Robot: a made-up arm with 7 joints. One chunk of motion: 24 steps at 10 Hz.
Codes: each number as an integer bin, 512 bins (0 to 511) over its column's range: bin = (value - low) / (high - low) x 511, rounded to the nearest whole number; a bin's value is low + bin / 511 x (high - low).
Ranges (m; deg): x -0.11..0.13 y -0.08..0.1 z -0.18..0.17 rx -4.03..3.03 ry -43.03..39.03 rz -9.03..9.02
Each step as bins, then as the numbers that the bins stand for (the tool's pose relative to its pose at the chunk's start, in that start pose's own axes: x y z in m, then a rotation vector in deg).
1 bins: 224 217 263 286 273 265
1 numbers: -0.0048 -0.0036 0.0001 -0.08 0.81 0.33
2 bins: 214 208 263 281 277 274
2 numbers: -0.0095 -0.0067 0.0001 -0.15 1.45 0.65
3 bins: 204 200 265 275 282 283
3 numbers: -0.0142 -0.0095 0.0015 -0.23 2.26 0.97
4 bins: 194 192 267 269 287 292
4 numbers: -0.0189 -0.0124 0.0029 -0.31 3.06 1.28
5 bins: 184 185 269 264 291 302
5 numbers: -0.0236 -0.0148 0.0042 -0.38 3.70 1.64
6 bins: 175 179 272 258 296 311
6 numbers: -0.0278 -0.0169 0.0063 -0.47 4.50 1.96
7 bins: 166 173 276 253 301 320
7 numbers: -0.0320 -0.0191 0.0090 -0.53 5.31 2.27
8 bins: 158 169 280 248 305 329
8 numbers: -0.0358 -0.0205 0.0118 -0.60 5.95 2.59
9 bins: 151 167 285 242 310 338
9 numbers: -0.0391 -0.0212 0.0152 -0.69 6.75 2.91
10 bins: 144 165 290 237 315 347
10 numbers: -0.0424 -0.0219 0.0186 -0.76 7.55 3.23
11 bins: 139 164 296 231 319 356
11 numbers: -0.0447 -0.0222 0.0227 -0.84 8.20 3.54
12 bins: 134 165 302 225 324 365
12 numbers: -0.0471 -0.0219 0.0268 -0.92 9.00 3.86
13 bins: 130 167 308 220 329 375
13 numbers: -0.0489 -0.0212 0.0310 -0.99 9.80 4.22
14 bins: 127 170 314 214 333 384
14 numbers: -0.0504 -0.0201 0.0351 -1.07 10.45 4.53
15 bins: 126 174 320 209 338 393
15 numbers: -0.0508 -0.0187 0.0392 -1.14 11.25 4.85
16 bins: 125 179 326 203 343 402
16 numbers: -0.0513 -0.0169 0.0433 -1.23 12.05 5.17
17 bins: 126 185 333 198 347 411
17 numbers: -0.0508 -0.0148 0.0481 -1.29 12.69 5.49
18 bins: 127 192 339 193 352 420
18 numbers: -0.0504 -0.0124 0.0522 -1.36 13.50 5.81
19 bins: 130 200 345 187 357 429
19 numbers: -0.0489 -0.0095 0.0563 -1.45 14.30 6.12
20 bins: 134 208 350 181 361 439
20 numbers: -0.0471 -0.0067 0.0597 -1.53 14.94 6.48
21 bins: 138 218 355 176 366 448
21 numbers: -0.0452 -0.0032 0.0632 -1.60 15.74 6.79
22 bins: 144 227 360 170 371 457
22 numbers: -0.0424 0.0000 0.0666 -1.68 16.55 7.11
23 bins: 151 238 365 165 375 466
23 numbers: -0.0391 0.0038 0.0700 -1.75 17.19 7.43
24 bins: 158 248 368 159 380 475
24 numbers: -0.0358 0.0074 0.0721 -1.83 17.99 7.75
